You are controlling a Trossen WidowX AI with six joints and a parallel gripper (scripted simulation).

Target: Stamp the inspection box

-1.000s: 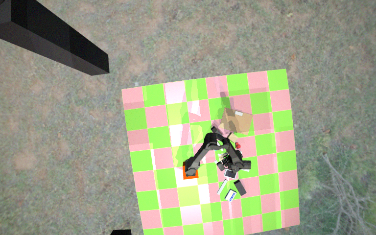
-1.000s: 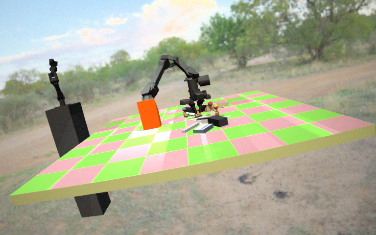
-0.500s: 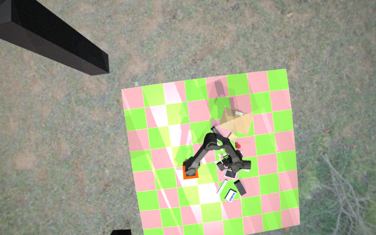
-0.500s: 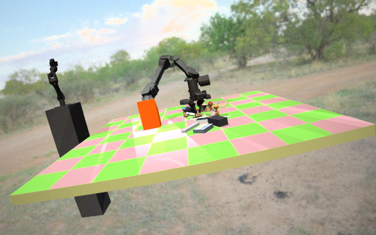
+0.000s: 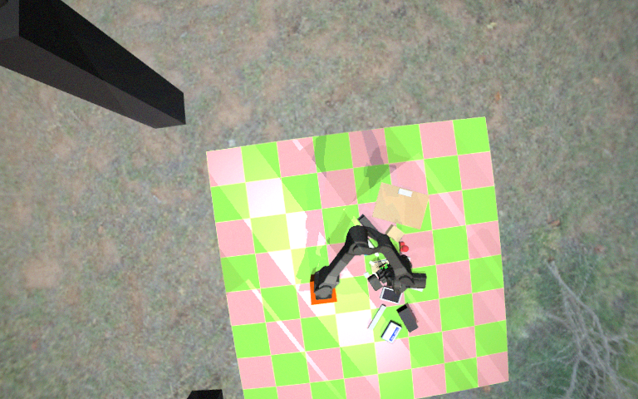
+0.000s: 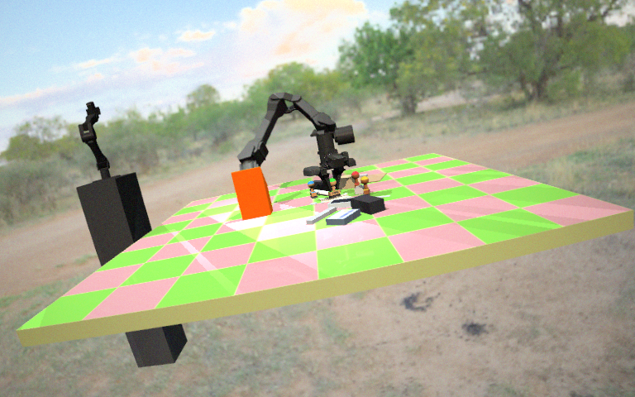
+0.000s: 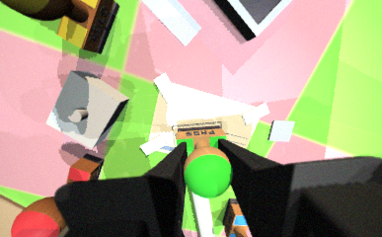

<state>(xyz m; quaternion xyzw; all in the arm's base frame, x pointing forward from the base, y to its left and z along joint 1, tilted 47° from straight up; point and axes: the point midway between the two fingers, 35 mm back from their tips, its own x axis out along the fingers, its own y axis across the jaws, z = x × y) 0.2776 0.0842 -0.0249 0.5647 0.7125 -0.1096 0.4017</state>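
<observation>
Now: gripper tip 30 mm above the inspection card. The rest, counted from my gripper tip: blue-knobbed stamp (80 mm to the left, 80 mm behind, 10 mm below); red-knobbed stamp (90 mm ahead, 80 mm to the left, 10 mm below); bolt (70 mm to the left, 20 mm below, 10 mm ahead).
</observation>
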